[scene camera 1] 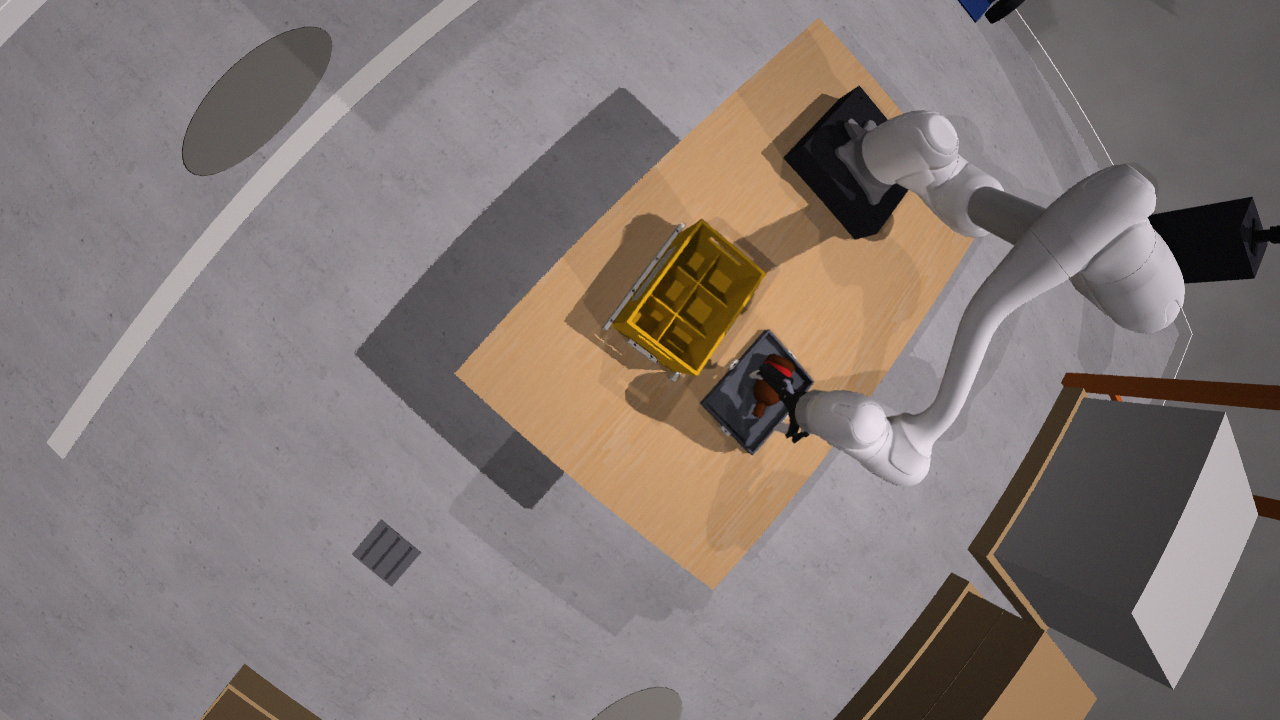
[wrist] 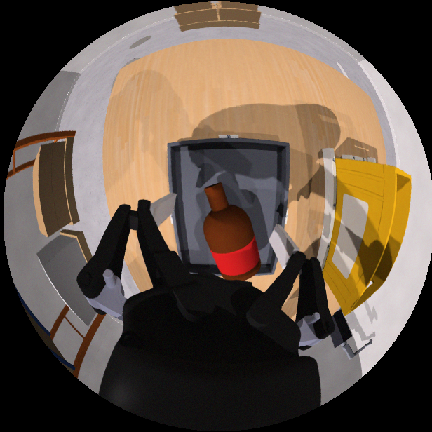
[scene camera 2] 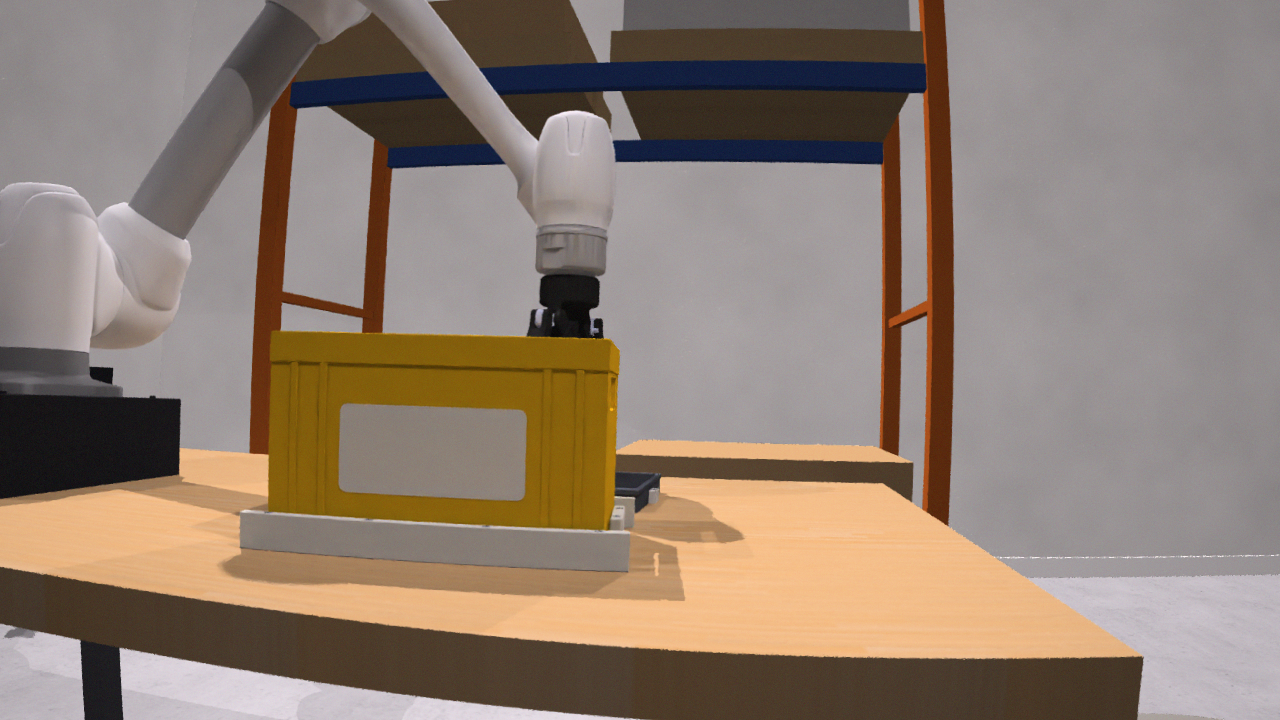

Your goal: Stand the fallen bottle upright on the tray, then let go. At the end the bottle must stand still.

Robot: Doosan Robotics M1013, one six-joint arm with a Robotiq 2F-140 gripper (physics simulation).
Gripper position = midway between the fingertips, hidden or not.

Observation:
In view: the gripper [scene camera 1: 766, 400], a dark grey tray [scene camera 1: 731, 402] and a yellow divided crate [scene camera 1: 680, 313].
The dark grey tray is seen too in the wrist view [wrist: 254, 173] and in scene camera 2 [scene camera 2: 627, 484]. The yellow divided crate also shows in the wrist view [wrist: 372, 205]. The gripper also shows in the wrist view [wrist: 224, 217].

